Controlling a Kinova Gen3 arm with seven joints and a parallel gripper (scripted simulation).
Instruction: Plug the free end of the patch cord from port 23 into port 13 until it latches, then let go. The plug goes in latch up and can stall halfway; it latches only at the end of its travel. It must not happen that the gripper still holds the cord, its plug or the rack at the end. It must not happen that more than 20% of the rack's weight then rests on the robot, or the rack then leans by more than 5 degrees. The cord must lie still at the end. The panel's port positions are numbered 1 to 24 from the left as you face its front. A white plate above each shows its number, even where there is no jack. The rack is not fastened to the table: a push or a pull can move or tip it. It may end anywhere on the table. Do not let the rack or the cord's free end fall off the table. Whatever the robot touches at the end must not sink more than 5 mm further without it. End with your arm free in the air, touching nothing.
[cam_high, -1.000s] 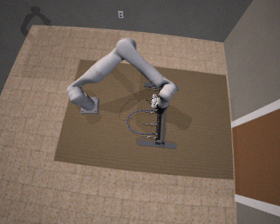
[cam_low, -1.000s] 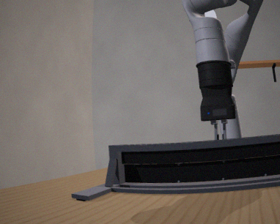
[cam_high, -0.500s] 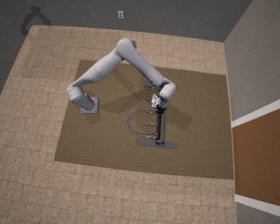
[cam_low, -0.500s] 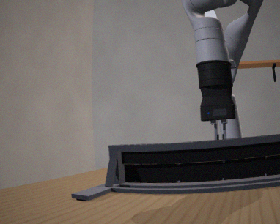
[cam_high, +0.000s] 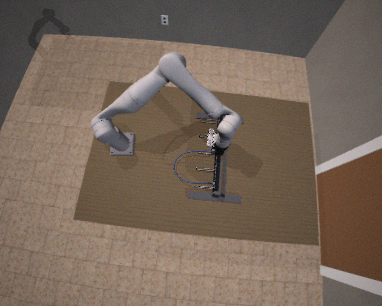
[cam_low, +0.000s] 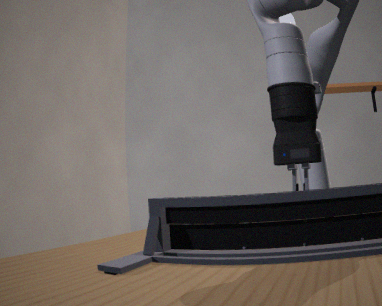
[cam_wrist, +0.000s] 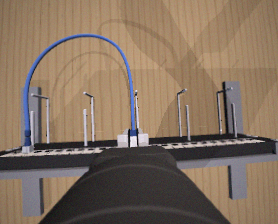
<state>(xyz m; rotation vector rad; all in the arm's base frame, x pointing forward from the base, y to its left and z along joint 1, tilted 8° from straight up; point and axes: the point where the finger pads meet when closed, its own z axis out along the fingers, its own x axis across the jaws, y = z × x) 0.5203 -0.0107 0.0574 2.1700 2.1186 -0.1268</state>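
The free-end plug is 1 cm ahead of my hand and 1 cm below it.
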